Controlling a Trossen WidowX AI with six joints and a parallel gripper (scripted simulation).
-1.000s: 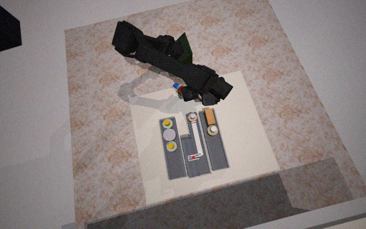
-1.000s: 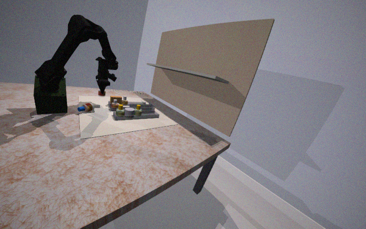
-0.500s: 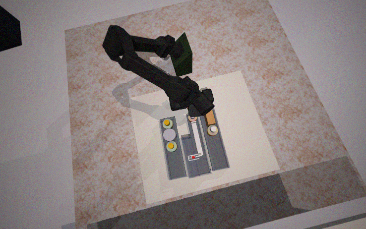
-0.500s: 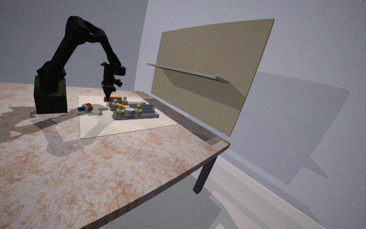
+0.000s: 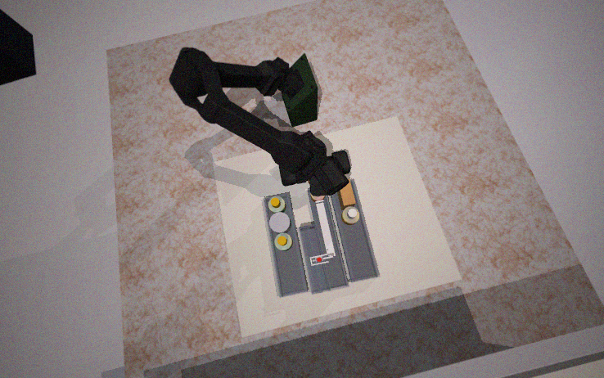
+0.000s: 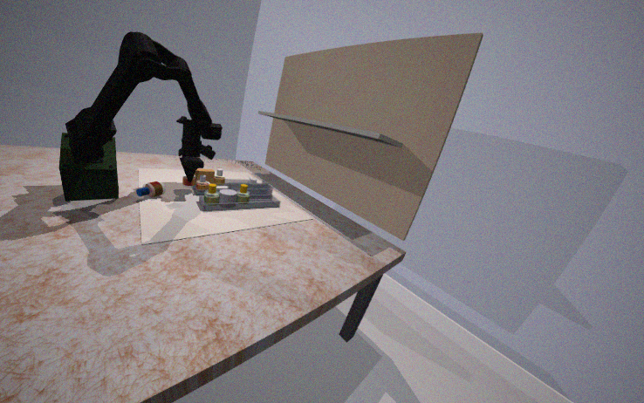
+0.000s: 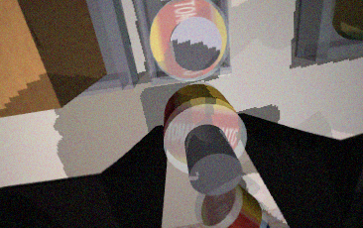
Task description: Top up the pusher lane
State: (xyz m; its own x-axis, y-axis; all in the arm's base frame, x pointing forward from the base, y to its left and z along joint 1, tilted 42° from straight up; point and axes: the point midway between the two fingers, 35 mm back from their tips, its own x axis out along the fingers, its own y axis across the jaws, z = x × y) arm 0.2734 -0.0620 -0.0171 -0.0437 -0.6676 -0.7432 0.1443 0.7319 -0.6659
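The brown box lies 80 mm ahead of my gripper tip, 70 mm to the left of it and 20 mm below it. Round my gripper tip: pale jar 140 mm ahead, 60 mm to the left, 10 mm below; sprung lane 200 mm ahead, 50 mm to the right, 30 mm below; grey disc 140 mm to the right, 90 mm ahead, 30 mm below.
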